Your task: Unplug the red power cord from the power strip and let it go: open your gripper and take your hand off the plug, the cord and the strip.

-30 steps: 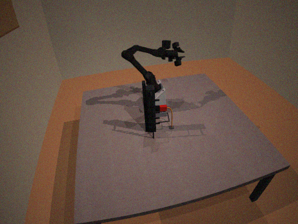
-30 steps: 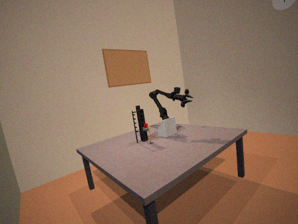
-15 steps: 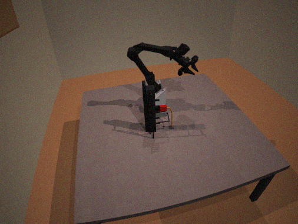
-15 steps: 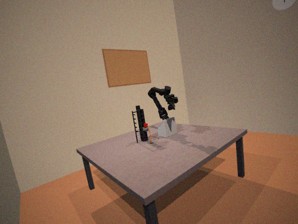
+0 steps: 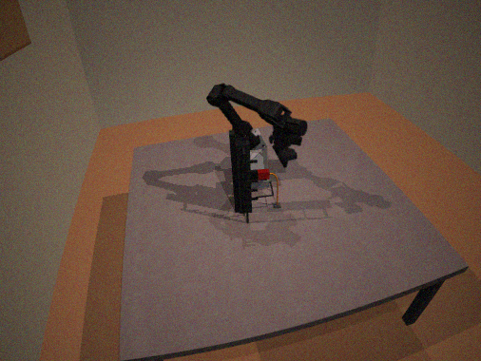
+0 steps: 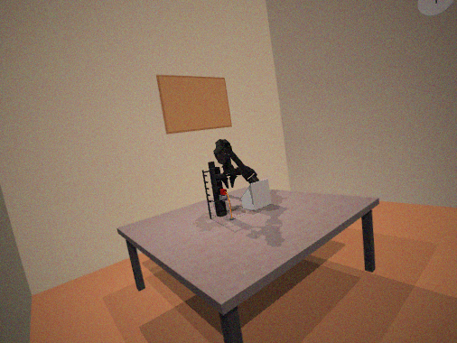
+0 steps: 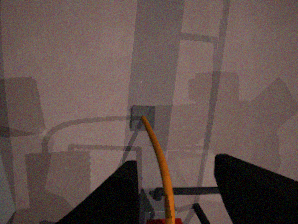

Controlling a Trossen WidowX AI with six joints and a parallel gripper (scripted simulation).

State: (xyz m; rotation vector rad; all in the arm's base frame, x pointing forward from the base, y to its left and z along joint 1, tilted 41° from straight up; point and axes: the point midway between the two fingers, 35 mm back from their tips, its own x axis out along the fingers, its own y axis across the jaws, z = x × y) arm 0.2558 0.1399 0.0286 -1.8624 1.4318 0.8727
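My gripper tip is now 100 mm to the left of the red plug, 20 mm above it and 10 mm short of it. From my gripper tip the other things lie so: grey anchor (210 mm below, 20 mm to the right, 10 mm ahead).
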